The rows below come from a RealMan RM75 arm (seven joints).
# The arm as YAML. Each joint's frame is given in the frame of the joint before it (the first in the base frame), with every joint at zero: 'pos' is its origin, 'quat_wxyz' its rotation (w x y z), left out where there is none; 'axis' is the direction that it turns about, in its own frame. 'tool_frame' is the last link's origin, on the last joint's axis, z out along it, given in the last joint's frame.
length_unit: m
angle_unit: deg
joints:
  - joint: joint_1
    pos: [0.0, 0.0, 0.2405]
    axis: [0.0, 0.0, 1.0]
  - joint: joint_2
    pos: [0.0, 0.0, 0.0]
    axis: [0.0, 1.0, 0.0]
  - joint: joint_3
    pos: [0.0, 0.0, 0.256]
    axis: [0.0, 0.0, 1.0]
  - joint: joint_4
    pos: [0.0, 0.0, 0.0]
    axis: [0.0, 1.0, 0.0]
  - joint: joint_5
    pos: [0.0, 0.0, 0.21]
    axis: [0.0, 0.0, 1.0]
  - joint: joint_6
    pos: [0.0, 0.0, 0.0]
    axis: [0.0, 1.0, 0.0]
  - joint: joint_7
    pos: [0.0, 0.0, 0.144]
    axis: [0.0, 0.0, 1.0]
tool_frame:
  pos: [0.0, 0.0, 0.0]
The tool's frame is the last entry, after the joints.
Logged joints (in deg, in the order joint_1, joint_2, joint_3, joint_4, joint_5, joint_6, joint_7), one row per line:
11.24, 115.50, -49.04, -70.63, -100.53, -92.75, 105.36
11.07, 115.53, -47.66, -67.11, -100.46, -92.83, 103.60
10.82, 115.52, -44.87, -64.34, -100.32, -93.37, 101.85
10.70, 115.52, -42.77, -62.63, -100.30, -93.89, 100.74
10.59, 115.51, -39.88, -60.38, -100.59, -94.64, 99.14
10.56, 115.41, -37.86, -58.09, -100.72, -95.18, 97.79
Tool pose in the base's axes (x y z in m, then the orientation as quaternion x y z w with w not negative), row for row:
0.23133, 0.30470, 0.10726, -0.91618, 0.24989, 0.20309, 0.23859
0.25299, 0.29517, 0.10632, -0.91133, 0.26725, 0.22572, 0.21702
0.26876, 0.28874, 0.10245, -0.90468, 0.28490, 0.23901, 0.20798
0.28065, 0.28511, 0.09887, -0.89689, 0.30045, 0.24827, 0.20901
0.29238, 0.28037, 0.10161, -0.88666, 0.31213, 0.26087, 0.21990
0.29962, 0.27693, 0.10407, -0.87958, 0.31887, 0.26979, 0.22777
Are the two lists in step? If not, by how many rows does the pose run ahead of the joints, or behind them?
The pose runs 2 rows behind the joints: the pose in row i belongs to the joints in row i - 2.
